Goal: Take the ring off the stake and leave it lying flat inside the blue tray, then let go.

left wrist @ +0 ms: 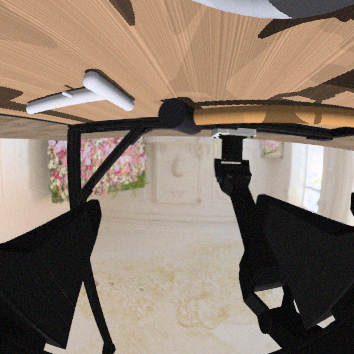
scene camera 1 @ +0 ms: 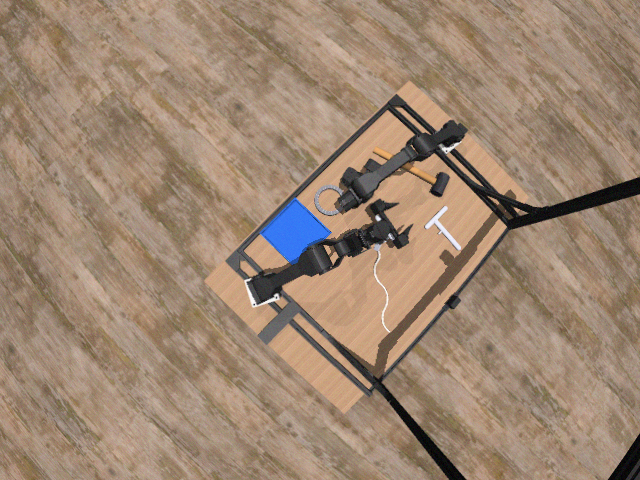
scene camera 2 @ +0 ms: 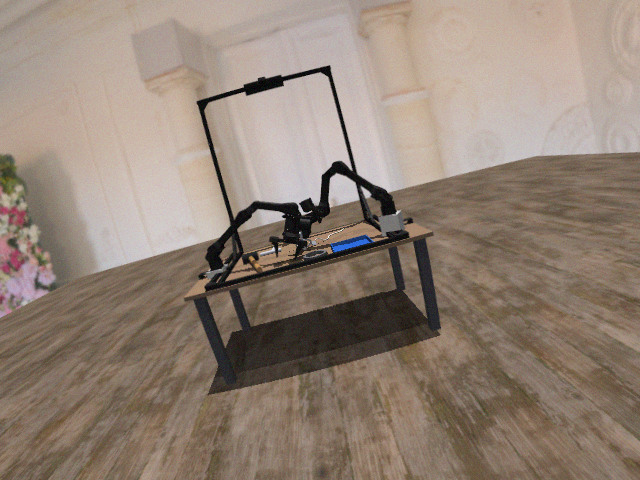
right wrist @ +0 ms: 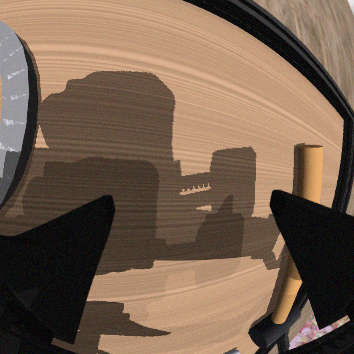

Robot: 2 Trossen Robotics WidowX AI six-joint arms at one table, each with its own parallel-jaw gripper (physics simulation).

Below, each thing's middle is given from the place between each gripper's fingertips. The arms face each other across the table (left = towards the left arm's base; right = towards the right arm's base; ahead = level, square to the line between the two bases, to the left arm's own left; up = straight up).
Labels:
Now: right hand 9 cm past the hammer [right wrist: 286, 312] and 21 cm to the left of it. Also, from my right hand: stake [left wrist: 204, 149]: 21 cm behind, 8 cm to the left; blue tray [scene camera 1: 295, 228]: 33 cm to the left, 1 cm below.
The stake lies 9 cm to the left of my left hand and 9 cm below it. The rest, counted from my left hand: hammer: 12 cm ahead, 19 cm to the right, 9 cm below; then blue tray: 21 cm ahead, 34 cm to the left, 11 cm below.

